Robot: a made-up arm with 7 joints.
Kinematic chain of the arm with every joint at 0, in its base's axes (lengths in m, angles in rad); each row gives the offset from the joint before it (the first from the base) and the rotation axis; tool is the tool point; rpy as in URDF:
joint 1: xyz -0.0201 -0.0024 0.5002 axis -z
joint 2: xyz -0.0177 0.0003 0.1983 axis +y
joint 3: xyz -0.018 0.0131 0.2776 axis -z
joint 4: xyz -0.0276 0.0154 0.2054 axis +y
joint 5: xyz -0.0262 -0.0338 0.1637 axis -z
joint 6: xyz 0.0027 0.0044 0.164 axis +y
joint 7: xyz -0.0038 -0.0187 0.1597 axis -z
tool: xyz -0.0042 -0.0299 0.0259 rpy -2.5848 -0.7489 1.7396
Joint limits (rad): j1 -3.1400..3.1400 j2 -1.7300..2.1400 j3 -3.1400..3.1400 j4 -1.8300..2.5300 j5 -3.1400..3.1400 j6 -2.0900..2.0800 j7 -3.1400..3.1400
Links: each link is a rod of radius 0.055 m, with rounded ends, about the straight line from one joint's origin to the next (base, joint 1, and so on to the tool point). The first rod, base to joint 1, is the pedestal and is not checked.
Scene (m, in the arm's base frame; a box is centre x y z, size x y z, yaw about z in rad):
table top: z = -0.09
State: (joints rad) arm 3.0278 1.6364 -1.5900 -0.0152 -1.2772 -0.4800 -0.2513
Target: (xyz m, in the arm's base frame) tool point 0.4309 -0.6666 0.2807
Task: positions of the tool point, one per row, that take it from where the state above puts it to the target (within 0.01 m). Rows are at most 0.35 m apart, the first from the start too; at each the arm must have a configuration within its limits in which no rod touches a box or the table.
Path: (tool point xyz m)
1: -0.8744 -0.3893 0.4855
2: -0.6823 -0.6410 0.4331
3: -0.4171 -0.8062 0.3853
4: -0.1161 -0.8655 0.3432
5: 0.1795 -0.8150 0.3081
6: 0.4309 -0.6666 0.2807

